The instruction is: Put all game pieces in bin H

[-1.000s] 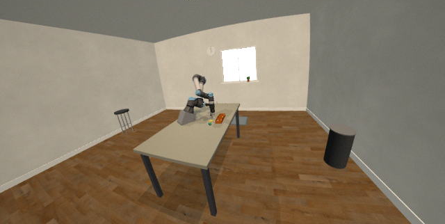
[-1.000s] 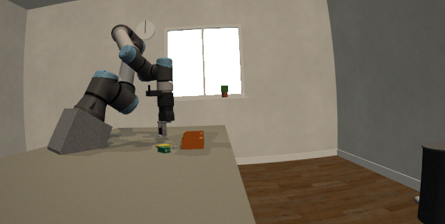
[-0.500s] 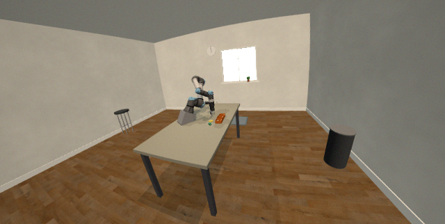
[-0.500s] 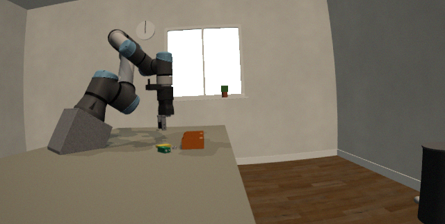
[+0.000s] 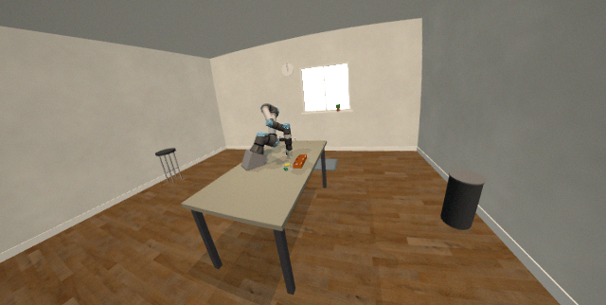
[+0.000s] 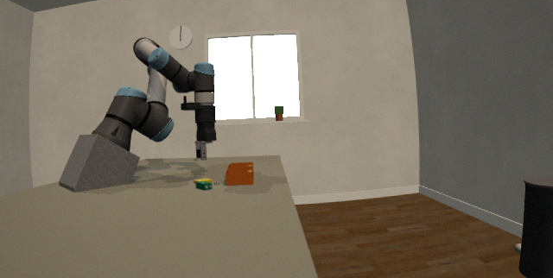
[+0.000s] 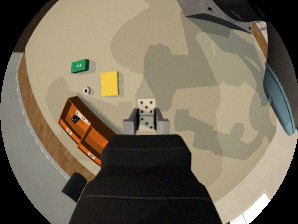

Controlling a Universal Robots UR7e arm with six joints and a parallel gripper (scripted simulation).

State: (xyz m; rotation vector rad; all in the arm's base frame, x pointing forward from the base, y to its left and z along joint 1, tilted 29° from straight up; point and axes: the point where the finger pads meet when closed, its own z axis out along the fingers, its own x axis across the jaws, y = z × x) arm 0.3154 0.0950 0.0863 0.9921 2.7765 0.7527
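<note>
My hand is 16 cm short of the dark piece, 9 cm to the left of it and 7 cm above it. The rest, counted from my hand: yellow flat piece (3 cm ahead, 9 cm to the right, 8 cm below); orange bin (14 cm ahead, 6 cm below); grey thing (9 cm ahead, 12 cm to the right, 8 cm below).
</note>
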